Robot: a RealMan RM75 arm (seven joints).
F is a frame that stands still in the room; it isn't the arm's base.
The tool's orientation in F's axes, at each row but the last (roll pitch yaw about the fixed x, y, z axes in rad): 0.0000 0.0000 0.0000; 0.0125 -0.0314 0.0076; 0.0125 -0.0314 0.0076; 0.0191 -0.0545 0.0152; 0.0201 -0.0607 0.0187; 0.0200 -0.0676 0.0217; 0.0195 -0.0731 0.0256; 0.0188 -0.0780 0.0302; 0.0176 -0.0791 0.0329; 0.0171 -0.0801 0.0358; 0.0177 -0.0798 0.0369; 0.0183 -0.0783 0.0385
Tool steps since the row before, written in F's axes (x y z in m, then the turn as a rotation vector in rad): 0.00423 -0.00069 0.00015 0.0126 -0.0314 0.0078; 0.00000 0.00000 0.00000 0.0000 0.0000 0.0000; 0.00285 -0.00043 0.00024 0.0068 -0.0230 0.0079; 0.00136 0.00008 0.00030 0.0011 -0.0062 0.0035; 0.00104 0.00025 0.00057 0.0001 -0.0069 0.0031; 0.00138 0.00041 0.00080 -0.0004 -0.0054 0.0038; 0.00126 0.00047 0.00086 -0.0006 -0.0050 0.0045; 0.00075 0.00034 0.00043 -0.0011 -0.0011 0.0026; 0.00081 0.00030 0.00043 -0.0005 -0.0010 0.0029; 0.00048 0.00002 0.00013 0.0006 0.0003 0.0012; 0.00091 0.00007 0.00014 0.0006 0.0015 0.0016; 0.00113 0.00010 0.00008 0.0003 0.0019 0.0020
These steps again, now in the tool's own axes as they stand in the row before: 0.00423 -0.00069 0.00015 0.0126 -0.0314 0.0078; 0.00000 0.00000 0.00000 0.0000 0.0000 0.0000; 0.00285 -0.00045 0.00016 0.0069 -0.0230 0.0080; 0.00138 0.00006 0.00022 0.0012 -0.0061 0.0036; 0.00108 0.00024 0.00050 0.0002 -0.0068 0.0032; 0.00144 0.00039 0.00070 -0.0003 -0.0053 0.0039; 0.00133 0.00045 0.00076 -0.0004 -0.0049 0.0046; 0.00079 0.00032 0.00036 -0.0009 -0.0010 0.0027; 0.00085 0.00028 0.00036 -0.0003 -0.0009 0.0029; 0.00049 0.00000 0.00009 0.0007 0.0003 0.0011; 0.00092 0.00004 0.00007 0.0008 0.0015 0.0015; 0.00114 0.00006 -0.00001 0.0005 0.0019 0.0019
